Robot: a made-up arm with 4 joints.
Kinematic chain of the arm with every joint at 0, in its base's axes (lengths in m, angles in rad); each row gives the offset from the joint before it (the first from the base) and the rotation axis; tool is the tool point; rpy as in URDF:
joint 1: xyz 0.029 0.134 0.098 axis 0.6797 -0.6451 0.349
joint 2: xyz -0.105 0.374 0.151 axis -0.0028 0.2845 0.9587
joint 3: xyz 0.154 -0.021 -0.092 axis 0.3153 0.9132 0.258
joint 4: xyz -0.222 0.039 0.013 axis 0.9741 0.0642 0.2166
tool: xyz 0.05 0 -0.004 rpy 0.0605 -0.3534 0.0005
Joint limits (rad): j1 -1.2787..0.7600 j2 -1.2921..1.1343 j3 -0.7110..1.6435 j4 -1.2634..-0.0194
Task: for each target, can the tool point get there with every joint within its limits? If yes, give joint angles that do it. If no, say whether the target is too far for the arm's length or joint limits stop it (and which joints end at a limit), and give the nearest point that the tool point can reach.
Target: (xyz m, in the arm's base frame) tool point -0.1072 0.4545 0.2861
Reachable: yes | joints 0.1152 -0.6003 0.6514 -0.6463
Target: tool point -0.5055 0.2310 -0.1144
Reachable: no: joint limits stop it (at a limit: joint 1, joint 2, joint 4) | nearest point -0.2520 0.4202 0.1567 | short by 0.417 m
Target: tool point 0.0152 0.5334 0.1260
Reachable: yes | joints -0.4772 0.7804 0.4056 -0.3759
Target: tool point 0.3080 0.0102 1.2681
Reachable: no: too far | nearest point -0.0877 0.3090 0.4302 | short by 0.974 m
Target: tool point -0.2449 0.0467 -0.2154
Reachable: no: joint limits stop it (at a limit: joint 1, joint 2, joint 3, joint 4) | nearest point 0.0128 0.3218 -0.1688 | short by 0.380 m
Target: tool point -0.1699 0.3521 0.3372
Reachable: yes | joints 0.3166 -0.9339 1.0423 -1.1116
